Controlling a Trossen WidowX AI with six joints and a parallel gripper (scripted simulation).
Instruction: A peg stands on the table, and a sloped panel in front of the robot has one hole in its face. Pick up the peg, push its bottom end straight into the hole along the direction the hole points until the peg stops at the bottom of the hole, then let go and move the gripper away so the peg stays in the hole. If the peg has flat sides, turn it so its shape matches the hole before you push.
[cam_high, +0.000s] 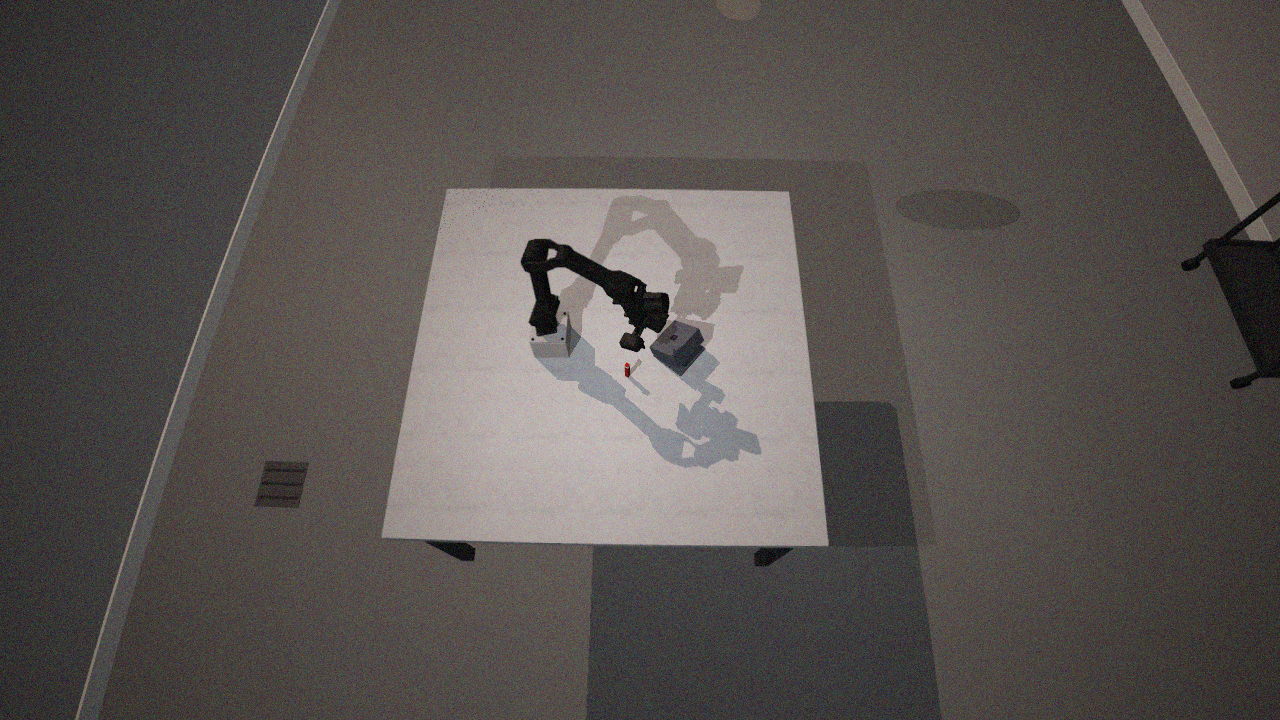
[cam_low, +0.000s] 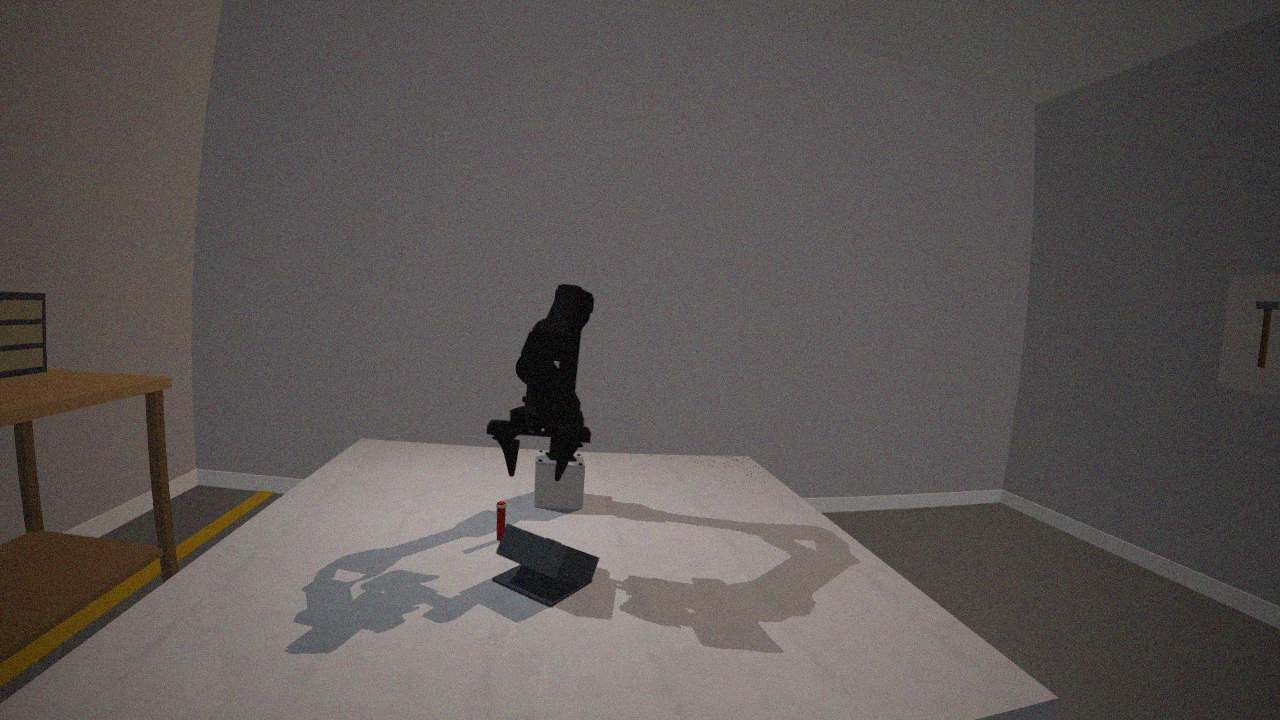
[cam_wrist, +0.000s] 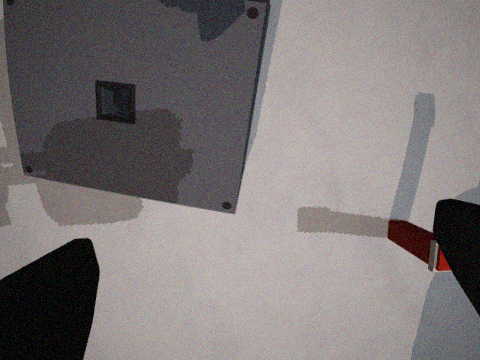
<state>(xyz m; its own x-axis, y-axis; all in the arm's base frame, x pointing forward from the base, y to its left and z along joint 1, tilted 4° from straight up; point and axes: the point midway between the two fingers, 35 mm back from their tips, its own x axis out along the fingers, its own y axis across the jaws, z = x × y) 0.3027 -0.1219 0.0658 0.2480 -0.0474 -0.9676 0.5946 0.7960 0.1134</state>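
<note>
Now: gripper tip 100 mm above the peg, 80 mm past it and 50 mm to the left of it. Round my gripper tip: panel: 110 mm below, 90 mm ahead, 10 mm to the left.
</note>
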